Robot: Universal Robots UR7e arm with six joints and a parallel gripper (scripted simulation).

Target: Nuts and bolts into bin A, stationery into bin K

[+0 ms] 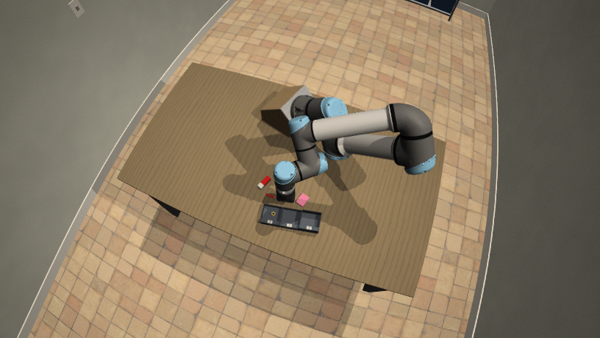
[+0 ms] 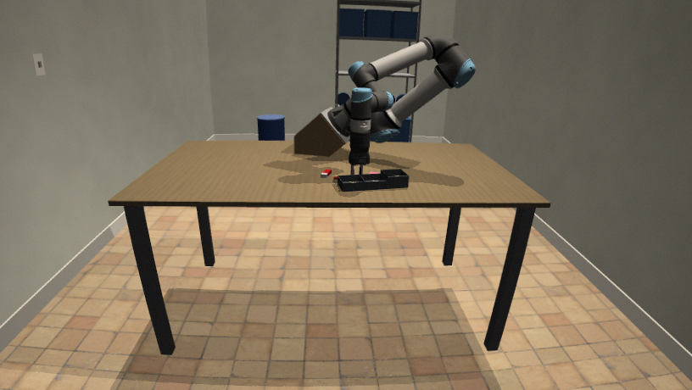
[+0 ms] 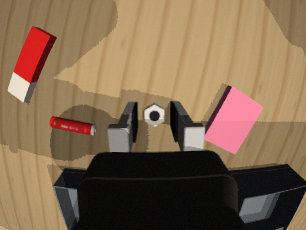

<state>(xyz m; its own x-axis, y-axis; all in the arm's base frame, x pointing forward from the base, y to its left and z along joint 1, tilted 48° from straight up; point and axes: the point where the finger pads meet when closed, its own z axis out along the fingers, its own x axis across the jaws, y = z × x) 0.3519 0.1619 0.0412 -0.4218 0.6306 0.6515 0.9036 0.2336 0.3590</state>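
The white nut lies 20 mm below my hand. Round my hand: brass nut (100 mm ahead, 10 mm below); then pink flat block (70 mm to the left, 20 mm behind, 10 mm below); then red cylinder (60 mm to the right, 40 mm ahead, 10 mm below).
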